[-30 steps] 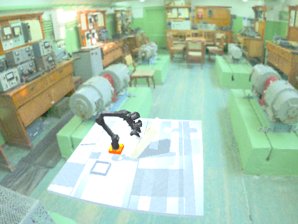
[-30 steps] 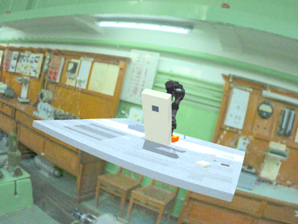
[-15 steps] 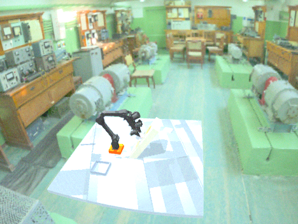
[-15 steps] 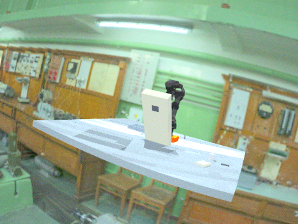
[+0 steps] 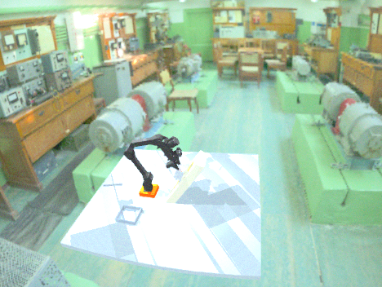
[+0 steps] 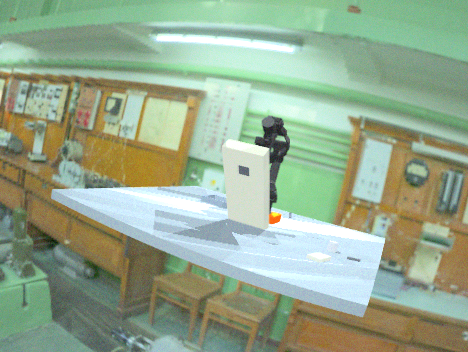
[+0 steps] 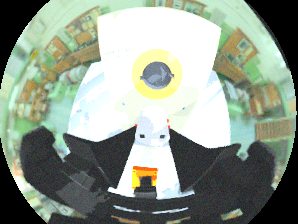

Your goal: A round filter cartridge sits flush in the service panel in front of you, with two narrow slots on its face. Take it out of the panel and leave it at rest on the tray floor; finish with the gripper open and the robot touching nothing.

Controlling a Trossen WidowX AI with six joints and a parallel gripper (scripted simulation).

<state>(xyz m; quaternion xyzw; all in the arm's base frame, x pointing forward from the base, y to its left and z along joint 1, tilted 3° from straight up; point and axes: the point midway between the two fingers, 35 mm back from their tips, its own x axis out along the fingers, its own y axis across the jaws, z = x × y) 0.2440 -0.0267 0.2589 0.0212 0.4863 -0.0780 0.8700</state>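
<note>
Now: gripper tip 37 cm past the shallow grey tray, 23 cm to the left of it and 24 cm above it. The rest, counted from my gripper tip: flat white block 26 cm ahead, 37 cm to the left, 25 cm below; then round filter cartridge right at my gripper tip; then dark strip 14 cm ahead, 52 cm to the left, 25 cm below.
</note>
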